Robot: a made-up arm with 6 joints. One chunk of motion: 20 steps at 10 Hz.
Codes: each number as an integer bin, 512 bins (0 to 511) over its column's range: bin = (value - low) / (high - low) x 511, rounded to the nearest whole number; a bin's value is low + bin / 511 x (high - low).
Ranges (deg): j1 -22..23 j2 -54..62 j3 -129..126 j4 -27..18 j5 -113..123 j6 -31..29
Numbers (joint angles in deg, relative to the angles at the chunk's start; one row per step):
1: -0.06 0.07 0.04 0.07 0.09 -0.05
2: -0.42 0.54 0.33 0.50 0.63 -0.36
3: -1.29 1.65 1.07 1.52 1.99 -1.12
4: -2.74 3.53 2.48 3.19 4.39 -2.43
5: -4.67 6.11 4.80 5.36 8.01 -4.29
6: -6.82 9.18 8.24 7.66 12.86 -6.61
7: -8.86 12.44 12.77 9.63 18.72 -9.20
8: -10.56 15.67 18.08 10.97 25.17 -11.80
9: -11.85 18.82 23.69 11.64 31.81 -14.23
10: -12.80 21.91 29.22 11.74 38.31 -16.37
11: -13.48 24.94 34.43 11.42 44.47 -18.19
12: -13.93 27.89 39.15 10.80 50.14 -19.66
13: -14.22 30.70 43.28 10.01 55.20 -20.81
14: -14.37 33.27 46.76 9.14 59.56 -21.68
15: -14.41 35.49 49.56 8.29 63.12 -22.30
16: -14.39 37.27 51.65 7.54 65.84 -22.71
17: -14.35 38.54 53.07 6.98 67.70 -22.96
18: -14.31 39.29 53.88 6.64 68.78 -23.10
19: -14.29 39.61 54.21 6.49 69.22 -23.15
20: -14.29 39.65 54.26 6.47 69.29 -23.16
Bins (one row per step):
1: 249 238 259 307 245 264
2: 245 240 259 312 246 261
3: 235 245 261 324 249 254
4: 219 253 263 343 254 243
5: 197 265 268 367 262 227
6: 172 278 275 394 273 208
7: 149 293 284 416 285 186
8: 130 307 295 431 299 164
9: 115 321 306 439 314 143
10: 104 334 317 440 328 125
11: 97 348 328 436 341 109
12: 92 361 337 429 353 97
13: 88 373 345 420 364 87
14: 87 384 352 410 374 79
15: 86 394 358 401 381 74
16: 86 402 362 392 387 71
17: 87 408 365 386 391 68
18: 87 411 366 382 394 67
19: 88 412 367 380 395 67
20: 88 413 367 380 395 67

